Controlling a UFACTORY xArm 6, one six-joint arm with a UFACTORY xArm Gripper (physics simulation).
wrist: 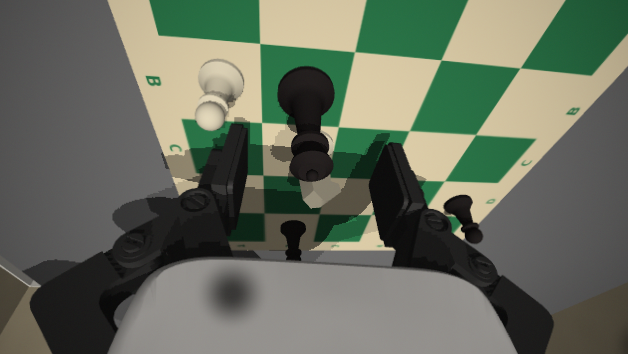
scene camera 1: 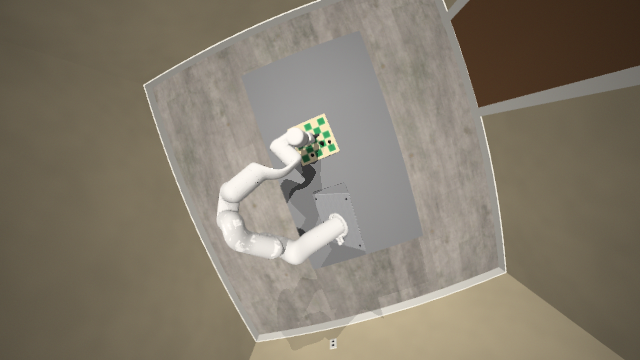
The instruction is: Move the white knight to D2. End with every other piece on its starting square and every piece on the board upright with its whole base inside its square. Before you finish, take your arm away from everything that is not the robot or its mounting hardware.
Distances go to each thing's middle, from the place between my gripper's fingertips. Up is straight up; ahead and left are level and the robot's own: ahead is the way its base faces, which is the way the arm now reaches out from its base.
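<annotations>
My gripper is 1 cm below the white knight (wrist: 315, 194). Tall black piece (wrist: 305, 93): 2 cm above my hand, 3 cm ahead of it and 1 cm to the left of it.
</annotations>
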